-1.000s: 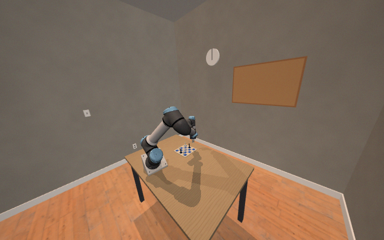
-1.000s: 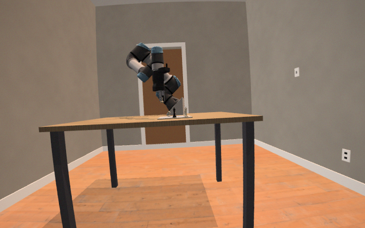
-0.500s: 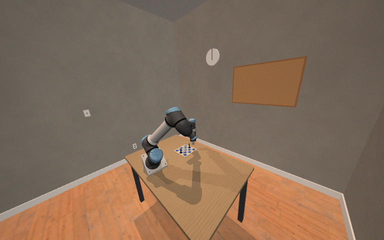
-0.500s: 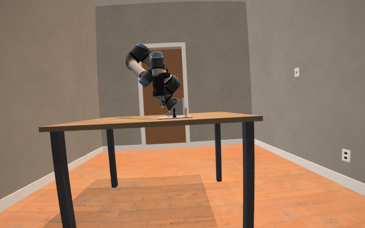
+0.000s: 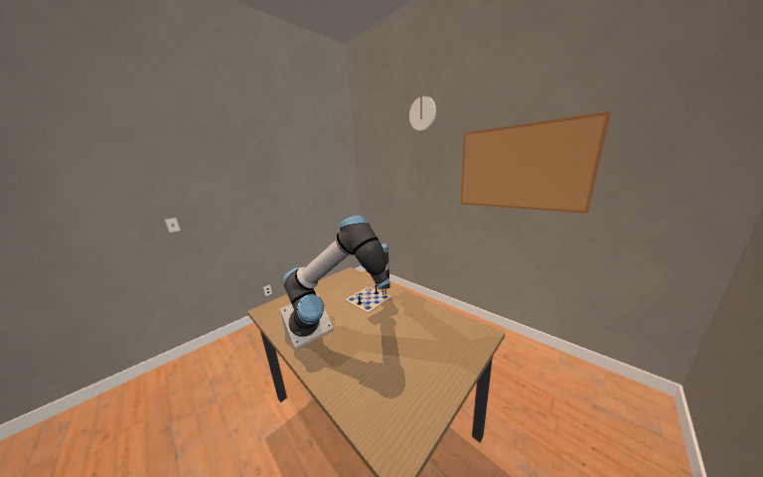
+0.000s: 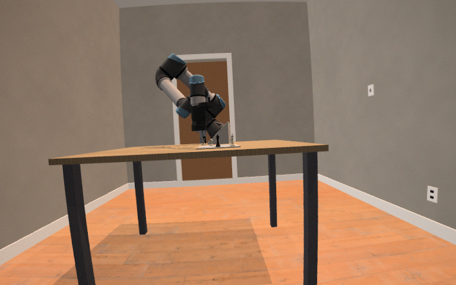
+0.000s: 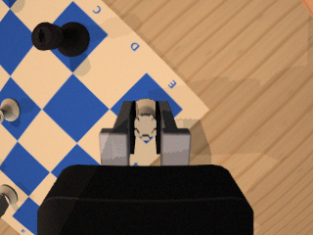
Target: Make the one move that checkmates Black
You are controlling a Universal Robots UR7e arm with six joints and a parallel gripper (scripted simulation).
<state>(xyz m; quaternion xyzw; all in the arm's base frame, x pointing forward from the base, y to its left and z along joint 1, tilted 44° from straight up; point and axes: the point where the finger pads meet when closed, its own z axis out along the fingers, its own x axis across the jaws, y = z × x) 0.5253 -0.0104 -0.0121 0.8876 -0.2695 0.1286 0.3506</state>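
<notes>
Now: hand 10 mm past the black chess piece, 70 mm to the right of it and 10 mm above it. From my hand the other things lie so: chessboard: 90 mm behind, 60 mm to the left, 40 mm below; then white chess piece: 10 mm below; then white pawn: 90 mm behind, 60 mm to the left, 30 mm below.
</notes>
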